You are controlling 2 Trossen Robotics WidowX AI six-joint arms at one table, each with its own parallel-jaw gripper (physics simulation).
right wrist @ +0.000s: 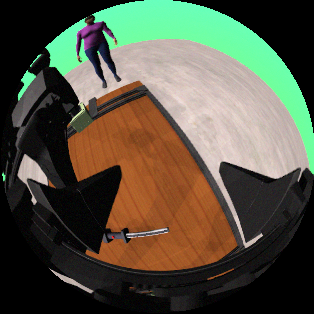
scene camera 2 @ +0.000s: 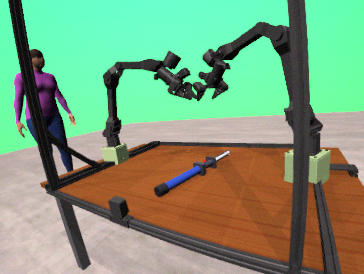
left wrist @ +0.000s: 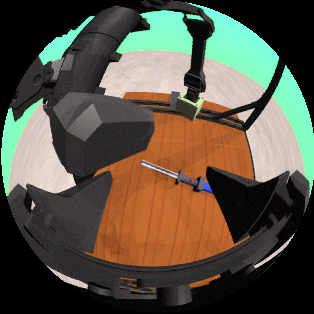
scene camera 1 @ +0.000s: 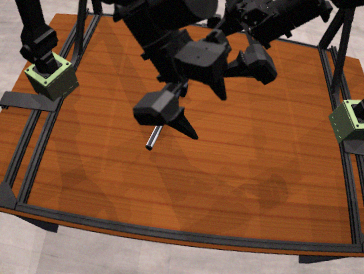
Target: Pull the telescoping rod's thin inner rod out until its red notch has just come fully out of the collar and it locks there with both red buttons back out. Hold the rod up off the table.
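Observation:
The telescoping rod point(scene camera 1: 155, 136) point(scene camera 2: 184, 177) lies on the table, with a blue outer tube, black end cap and dark flanged collar point(left wrist: 185, 179) point(right wrist: 118, 235). A red button point(left wrist: 192, 180) point(right wrist: 113, 237) shows on the collar. The thin silver inner rod point(scene camera 2: 223, 154) point(left wrist: 159, 168) point(right wrist: 150, 233) sticks out of the collar; no red notch can be made out on it. My left gripper point(scene camera 2: 184, 94) point(left wrist: 159, 173) is open and empty, high above the rod. My right gripper point(scene camera 1: 210, 117) point(scene camera 2: 206, 95) point(right wrist: 172, 168) is open and empty, also above it, and hides most of the rod in scene camera 1.
The two grippers are close together above the table point(scene camera 1: 215, 200) point(scene camera 2: 260, 200). A dark metal frame point(scene camera 1: 190, 236) point(scene camera 2: 200, 245) runs along the table's edges, with uprights point(scene camera 2: 298, 100) at its sides. A person point(scene camera 2: 46, 95) point(right wrist: 95, 42) stands beyond the table.

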